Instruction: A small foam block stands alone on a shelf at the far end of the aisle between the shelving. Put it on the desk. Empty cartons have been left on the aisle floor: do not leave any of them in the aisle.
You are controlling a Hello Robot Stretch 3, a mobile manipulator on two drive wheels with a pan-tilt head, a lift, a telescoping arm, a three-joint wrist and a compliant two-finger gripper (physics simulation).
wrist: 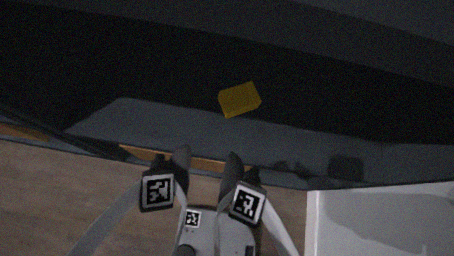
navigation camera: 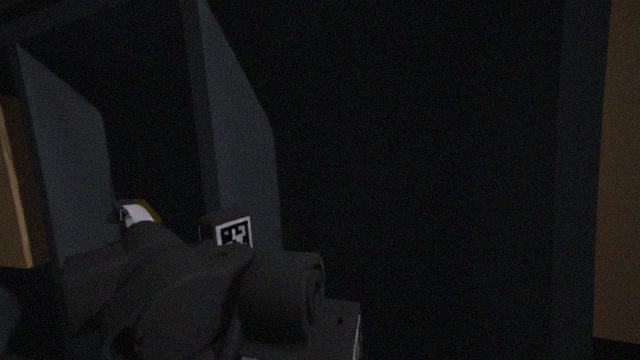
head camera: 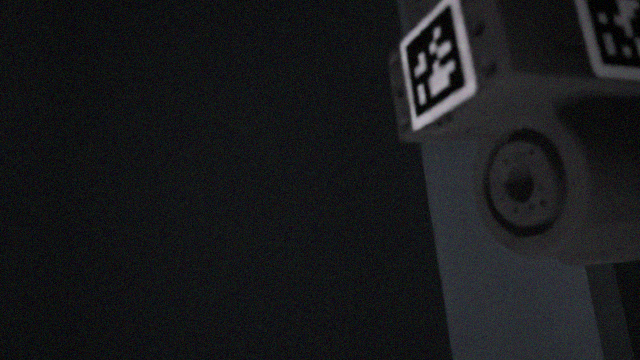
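Seen in the pictures: gripper, between the fingertips: (wrist: pixel 206 166) (navigation camera: pixel 126 225); robot's base, origin of its link: (wrist: pixel 188 245).
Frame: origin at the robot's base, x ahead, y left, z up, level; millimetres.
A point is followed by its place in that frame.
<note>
The yellow foam block (wrist: pixel 240 99) {x -76, y -456, z 579 mm} stands alone in a dark shelf bay in the wrist view, beyond my fingertips and a little right of them. In the navigation view a small part of the yellow block (navigation camera: pixel 152 211) {x -62, y -487, z 579 mm} shows behind my gripper. My gripper (wrist: pixel 206 166) {x -20, y -245, z 880 mm} is open, with a gap between its fingers and nothing in it; it is apart from the block. Its fingertips are hidden in the navigation view. I cannot make out the desk or any carton on the aisle floor.
Grey-blue shelving panels (navigation camera: pixel 240 125) {x 134, y -383, z 991 mm} (wrist: pixel 165 117) {x 100, y -393, z 534 mm} (head camera: pixel 505 300) {x 43, y -407, z 991 mm} stand close to my arm. Brown cartons (navigation camera: pixel 15 200) {x 6, y -334, z 347 mm} (navigation camera: pixel 620 175) {x 21, y -332, z 1479 mm} show in the shelving at both sides. Brown wooden floor (wrist: pixel 60 195) {x 608, y -118, z 1 mm} and a pale surface (wrist: pixel 380 220) {x -551, y -214, z 457 mm} lie below the shelf edge in the wrist view.
</note>
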